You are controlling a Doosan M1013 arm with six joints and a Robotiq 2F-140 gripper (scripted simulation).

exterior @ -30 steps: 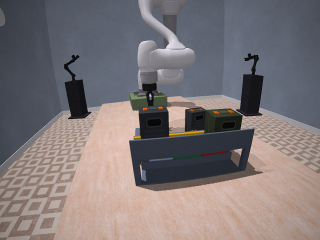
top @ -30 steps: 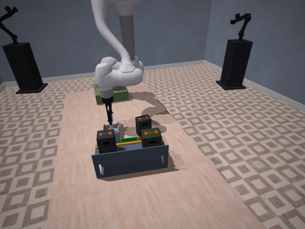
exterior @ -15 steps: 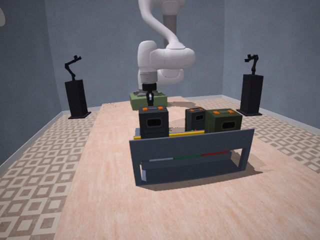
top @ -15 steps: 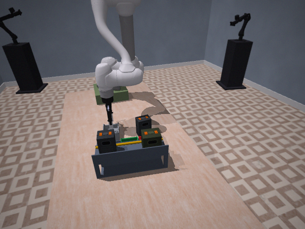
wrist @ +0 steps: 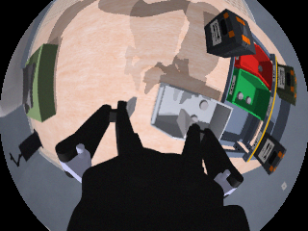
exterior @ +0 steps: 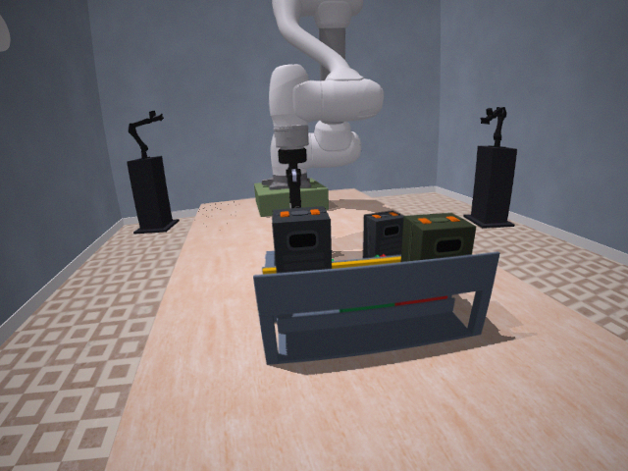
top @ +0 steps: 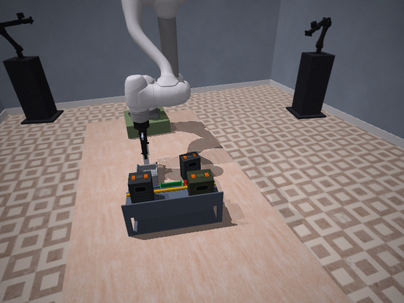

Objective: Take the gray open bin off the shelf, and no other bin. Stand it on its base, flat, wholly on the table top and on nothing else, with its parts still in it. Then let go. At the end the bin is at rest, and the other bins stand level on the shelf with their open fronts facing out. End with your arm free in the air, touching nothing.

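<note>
Now: the gray open bin 8 cm ahead of my hand and 6 cm below it. Also, from my hand: yellow rail 32 cm ahead, 13 cm to the left, 1 cm above; red bin 26 cm ahead, 24 cm to the left, 5 cm below; green bin 26 cm ahead, 13 cm to the left, 5 cm below.
</note>
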